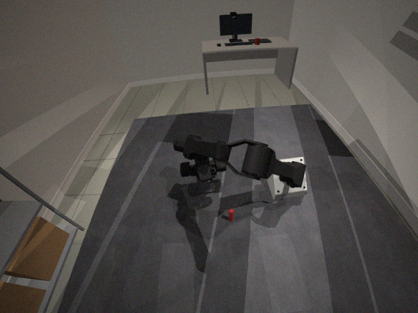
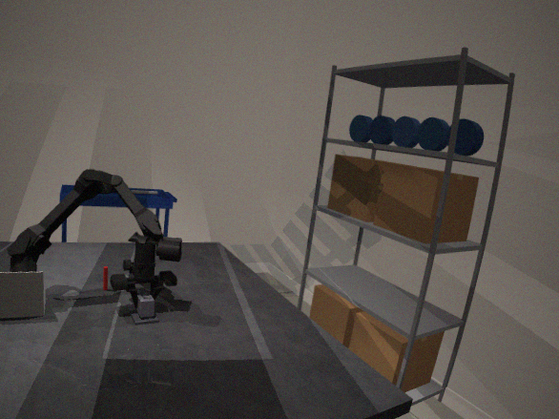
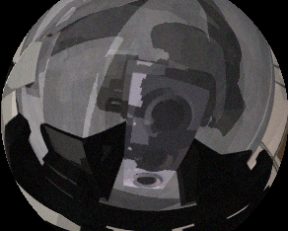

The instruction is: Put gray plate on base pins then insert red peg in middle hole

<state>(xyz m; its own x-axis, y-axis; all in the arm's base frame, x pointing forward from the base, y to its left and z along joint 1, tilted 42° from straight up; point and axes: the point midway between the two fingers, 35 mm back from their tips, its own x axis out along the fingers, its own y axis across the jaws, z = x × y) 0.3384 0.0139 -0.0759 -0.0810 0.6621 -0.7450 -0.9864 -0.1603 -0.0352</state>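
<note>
The gray plate is 30 mm above my gripper tip. Also, from my gripper tip: base: 20 mm below; then red peg: 110 mm behind, 180 mm to the left, 20 mm above.
</note>
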